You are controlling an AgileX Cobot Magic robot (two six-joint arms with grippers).
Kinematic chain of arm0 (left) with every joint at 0, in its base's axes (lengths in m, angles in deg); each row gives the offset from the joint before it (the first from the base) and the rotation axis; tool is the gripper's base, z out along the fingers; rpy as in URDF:
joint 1: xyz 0 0 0.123 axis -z
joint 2: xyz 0 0 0 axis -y
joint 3: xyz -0.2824 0 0.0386 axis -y
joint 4: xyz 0.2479 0 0.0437 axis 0.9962 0 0.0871
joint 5: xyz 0 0 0 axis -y
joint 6: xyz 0.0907 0 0.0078 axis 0.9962 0 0.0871
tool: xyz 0 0 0 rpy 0 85 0
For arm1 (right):
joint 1: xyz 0 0 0.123 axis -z
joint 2: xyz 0 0 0 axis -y
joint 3: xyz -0.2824 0 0.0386 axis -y
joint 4: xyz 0.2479 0 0.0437 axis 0.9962 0 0.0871
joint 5: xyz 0 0 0 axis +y
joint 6: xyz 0.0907 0 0.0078 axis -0.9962 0 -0.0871
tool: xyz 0 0 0 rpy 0 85 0
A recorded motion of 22 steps. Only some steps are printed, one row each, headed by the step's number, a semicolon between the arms.
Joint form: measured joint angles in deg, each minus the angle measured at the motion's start. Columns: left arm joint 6, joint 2, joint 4, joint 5, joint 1, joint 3; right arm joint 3, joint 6, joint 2, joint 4, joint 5, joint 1.
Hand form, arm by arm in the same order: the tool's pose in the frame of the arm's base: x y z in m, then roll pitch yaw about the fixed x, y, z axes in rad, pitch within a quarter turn. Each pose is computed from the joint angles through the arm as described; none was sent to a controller.
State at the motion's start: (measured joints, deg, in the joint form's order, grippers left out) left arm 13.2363 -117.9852 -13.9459 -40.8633 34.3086 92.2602; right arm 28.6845 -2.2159 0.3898 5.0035 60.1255 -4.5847
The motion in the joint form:
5: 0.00 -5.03 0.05 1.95 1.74 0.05; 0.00 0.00 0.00 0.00 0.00 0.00
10: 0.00 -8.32 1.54 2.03 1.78 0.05; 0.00 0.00 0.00 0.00 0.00 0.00
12: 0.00 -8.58 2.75 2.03 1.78 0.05; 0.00 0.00 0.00 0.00 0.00 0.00
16: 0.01 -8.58 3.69 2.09 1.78 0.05; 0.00 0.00 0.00 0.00 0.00 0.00
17: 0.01 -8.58 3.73 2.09 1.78 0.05; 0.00 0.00 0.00 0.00 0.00 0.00
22: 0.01 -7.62 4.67 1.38 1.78 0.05; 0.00 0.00 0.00 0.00 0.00 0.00
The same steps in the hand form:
5: 0.3649 -0.2826 0.1690 -3.0102 0.4632 2.4673; -0.0062 0.0064 0.2785 2.9015 1.1048 3.0382
10: 0.3670 -0.2827 0.1422 -3.0324 0.4060 2.4456; -0.0062 0.0064 0.2785 2.9015 1.1048 3.0382
12: 0.3677 -0.2818 0.1398 -3.0520 0.4000 2.4276; -0.0062 0.0064 0.2785 2.9015 1.1048 3.0382
16: 0.3683 -0.2810 0.1397 -3.0677 0.3998 2.4135; -0.0062 0.0064 0.2785 2.9015 1.1048 3.0382
17: 0.3683 -0.2810 0.1397 -3.0684 0.3997 2.4129; -0.0062 0.0064 0.2785 2.9015 1.1048 3.0382
22: 0.3676 -0.2795 0.1469 -3.0834 0.4028 2.3973; -0.0062 0.0064 0.2785 2.9015 1.1048 3.0382

